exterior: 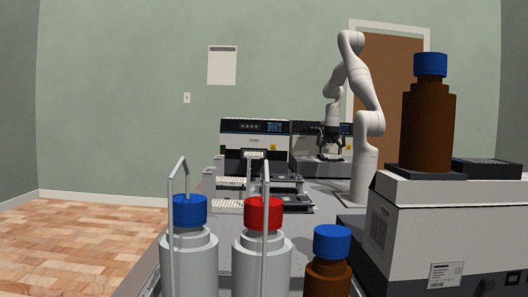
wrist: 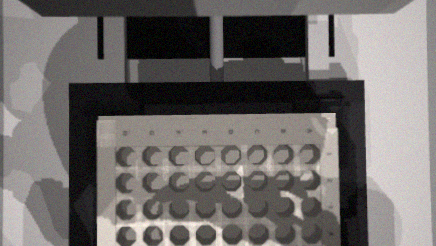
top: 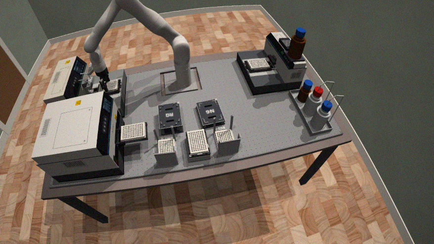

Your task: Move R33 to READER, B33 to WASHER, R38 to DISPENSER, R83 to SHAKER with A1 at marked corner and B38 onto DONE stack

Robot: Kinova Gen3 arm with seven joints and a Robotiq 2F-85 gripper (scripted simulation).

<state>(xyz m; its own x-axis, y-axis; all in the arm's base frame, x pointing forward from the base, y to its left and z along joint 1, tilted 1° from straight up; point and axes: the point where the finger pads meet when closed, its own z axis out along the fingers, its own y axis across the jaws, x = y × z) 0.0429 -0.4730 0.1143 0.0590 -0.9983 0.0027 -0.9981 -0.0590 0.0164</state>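
My gripper is now 20 mm above the washer nest. The rest, counted from my hand: washer head: 10 mm ahead, 100 mm to the right, 50 mm above; then dark reader tray: 370 mm ahead, 200 mm to the left, 10 mm below; then reader housing: 390 mm ahead, 100 mm to the right, 120 mm above.
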